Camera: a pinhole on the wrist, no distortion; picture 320 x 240 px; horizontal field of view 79.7 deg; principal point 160.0 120.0 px. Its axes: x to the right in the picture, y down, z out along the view. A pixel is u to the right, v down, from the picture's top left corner.
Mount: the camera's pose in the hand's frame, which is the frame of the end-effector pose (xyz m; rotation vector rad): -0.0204 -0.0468 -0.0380 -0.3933 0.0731 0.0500
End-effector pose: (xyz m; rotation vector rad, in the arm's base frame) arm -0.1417 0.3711 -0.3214 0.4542 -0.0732 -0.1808
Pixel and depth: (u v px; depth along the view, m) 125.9 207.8 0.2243
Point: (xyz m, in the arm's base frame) -0.1873 0.4414 -0.1453
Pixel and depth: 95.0 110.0 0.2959
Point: -0.2607 0.3271 -0.0799
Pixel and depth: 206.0 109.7 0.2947
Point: -0.0911 0.3056 -0.0858
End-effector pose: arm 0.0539 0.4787 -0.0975 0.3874 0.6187 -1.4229
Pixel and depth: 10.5 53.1 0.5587
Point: 0.1112 0.4494 0.6141
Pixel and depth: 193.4 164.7 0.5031
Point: 0.3727 0.2166 0.1122
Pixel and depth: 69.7 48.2 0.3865
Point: 0.0751 0.3767 0.3143
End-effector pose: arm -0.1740 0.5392 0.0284 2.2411 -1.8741 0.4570
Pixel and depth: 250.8 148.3 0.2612
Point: -0.2269 0.3548 -0.1026
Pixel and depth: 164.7 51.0 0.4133
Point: -0.0997 0.3884 -0.3346
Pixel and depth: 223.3 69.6 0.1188
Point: -0.1323 0.4920 -0.0353
